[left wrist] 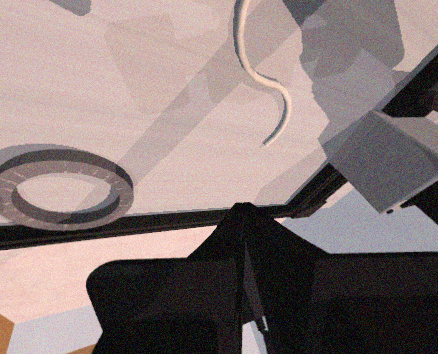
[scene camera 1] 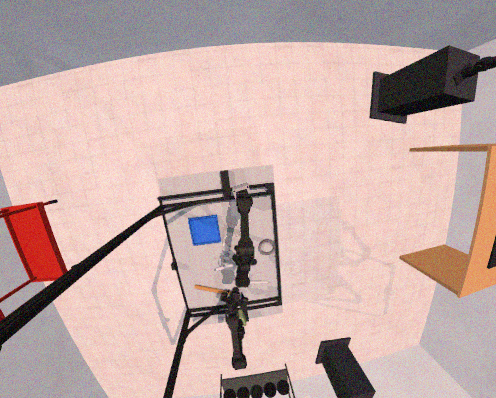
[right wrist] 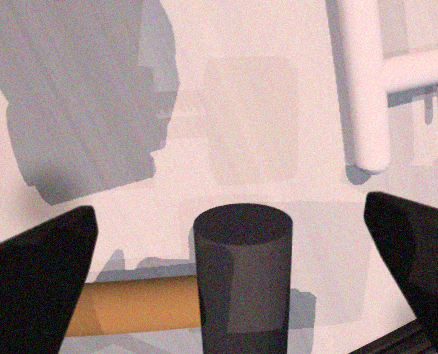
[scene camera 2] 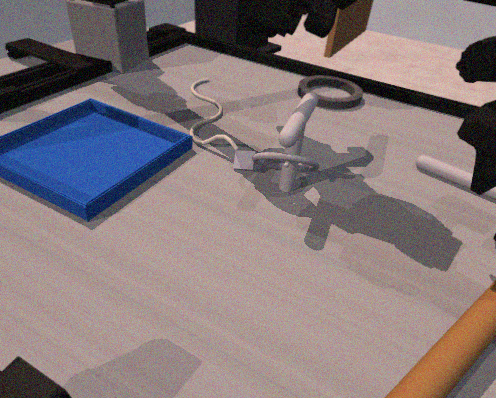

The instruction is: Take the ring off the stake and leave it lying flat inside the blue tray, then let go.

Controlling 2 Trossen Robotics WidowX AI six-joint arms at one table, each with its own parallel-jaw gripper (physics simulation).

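Frame: origin at the left arm's base, x back, y down, z right, level; centimetres.
Seen in the pictures: left gripper, fingertip midpoint: (left wrist: 242, 209) (scene camera 2: 254, 31); right gripper, fingertip midpoint: (scene camera 1: 235, 290) (right wrist: 232, 212); left arm's base, origin of the base link: (left wrist: 434, 189) (scene camera 1: 242, 195).
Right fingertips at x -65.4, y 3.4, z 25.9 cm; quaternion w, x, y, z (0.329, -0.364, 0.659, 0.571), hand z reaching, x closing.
Pixels of each thing's top centre, then the offset from my right fingertips to it. "pt": a spot on its surface instead.
- thin pale ring, surface spot: (scene camera 2: 265, 156) pt dz +3.4, dx +24.9, dy +2.7 cm
- pale bent stake, middle of its top: (scene camera 2: 301, 109) (scene camera 1: 224, 268) dz +0.1, dx +22.1, dy -2.6 cm
- small grey block, surface spot: (scene camera 2: 244, 160) pt dz -0.1, dx +28.5, dy +6.3 cm
- blue tray, middle of its top: (scene camera 2: 88, 141) (scene camera 1: 204, 230) dz +5.6, dx +48.4, dy +5.7 cm
- dark cylinder, surface spot: (right wrist: 243, 285) pt dz +1.8, dx -4.7, dy +3.0 cm
- thick dark ring, surface spot: (left wrist: 126, 195) pt dz -31.3, dx +27.3, dy +6.4 cm
- pale cord, surface spot: (left wrist: 286, 97) pt dz -19.3, dx +44.5, dy +7.4 cm
- white rod, middle of its top: (scene camera 2: 482, 152) dz -16.7, dx -2.7, dy +5.9 cm
A thin pale ring (scene camera 2: 265, 156) sits around the pale bent stake (scene camera 2: 301, 117) (scene camera 1: 223, 268), low on it. A small grey block (scene camera 2: 244, 160) with a cord touches the ring's left side. The blue tray (scene camera 1: 191, 231) (scene camera 2: 45, 196) stands apart from them, at the left of scene camera 2, with its inside bare. My left gripper (left wrist: 242, 209) is shut and empty, above the table, facing the edge; the ring on the stake does not show in its wrist view. My right gripper (right wrist: 232, 212) is open; a dark cylinder (right wrist: 243, 285) shows between its fingers, apart from both.
A thick dark ring (scene camera 1: 259, 247) (scene camera 2: 305, 89) (left wrist: 126, 195) lies near the table edge. The pale cord (scene camera 2: 220, 112) (left wrist: 286, 97) curls across the table. An orange rod (scene camera 1: 211, 288) (scene camera 2: 450, 345) (right wrist: 145, 307) and a white rod (scene camera 2: 442, 171) lie near my right arm. Black frame bars border the table.
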